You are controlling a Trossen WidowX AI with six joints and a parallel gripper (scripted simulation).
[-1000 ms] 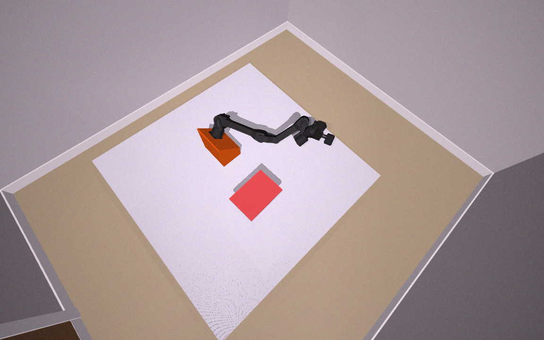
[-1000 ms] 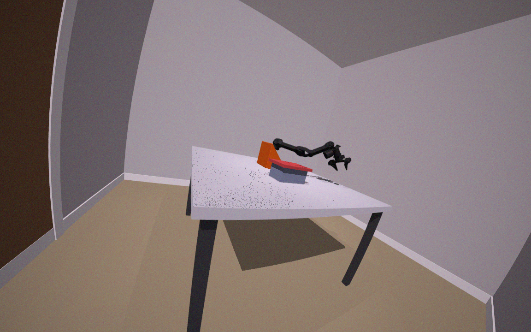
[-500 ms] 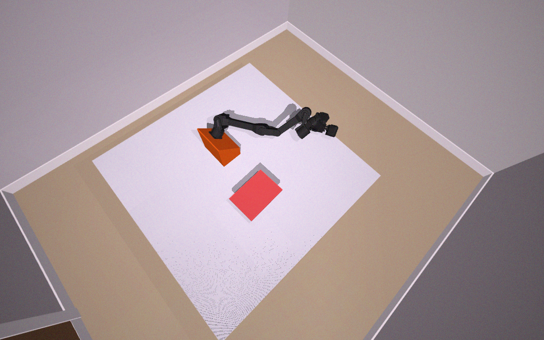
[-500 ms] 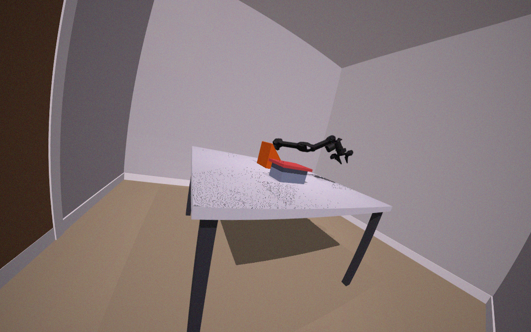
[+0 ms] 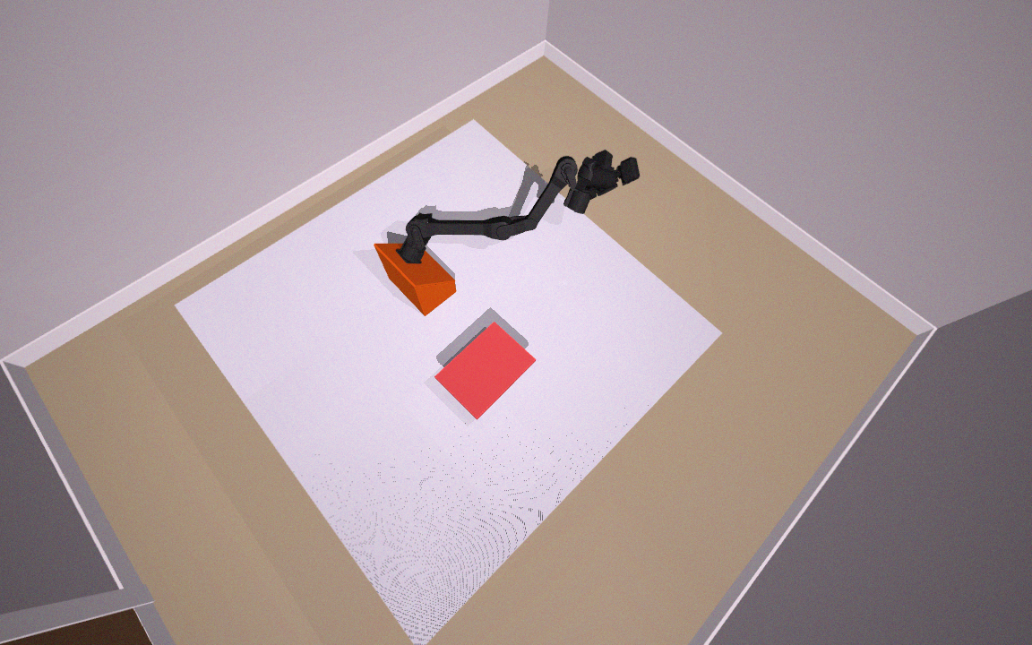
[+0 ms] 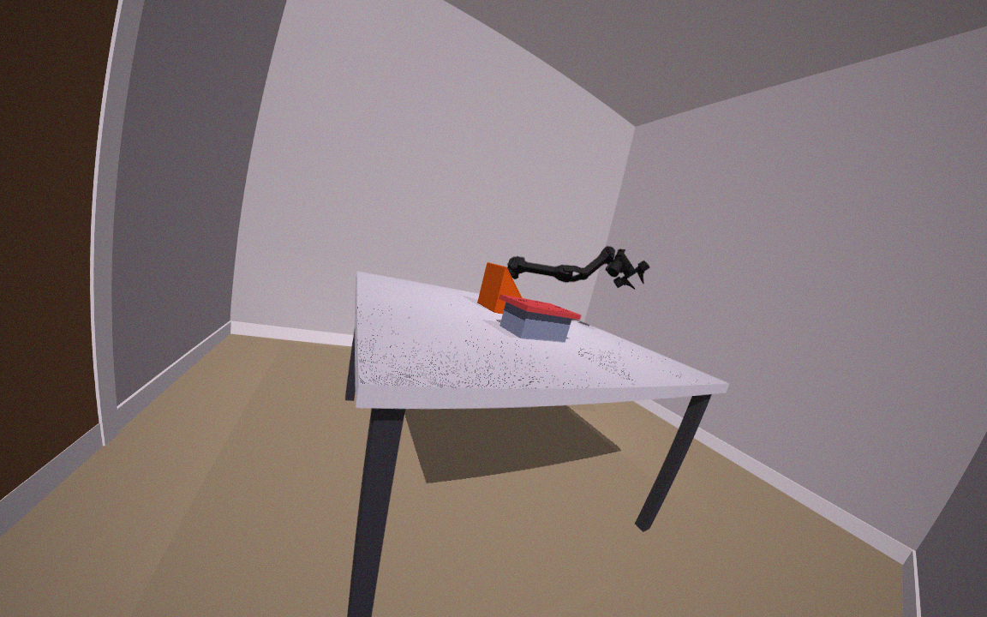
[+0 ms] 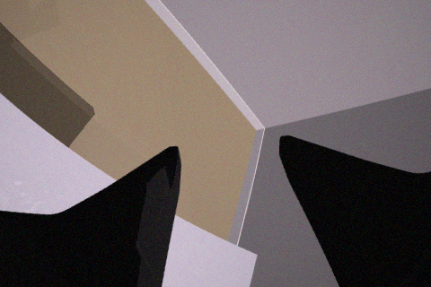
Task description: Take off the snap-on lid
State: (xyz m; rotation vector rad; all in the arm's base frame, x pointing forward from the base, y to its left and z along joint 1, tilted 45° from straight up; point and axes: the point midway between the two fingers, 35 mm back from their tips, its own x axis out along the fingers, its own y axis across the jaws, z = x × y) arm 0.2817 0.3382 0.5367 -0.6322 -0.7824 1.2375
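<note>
Now: gripper tip 150 mm short of the red lid, 680 mm to the left of it and 180 mm above it. The rest, counted from my gripper tip: grey-blue storage box (150 mm ahead, 680 mm to the right, 240 mm below).
</note>
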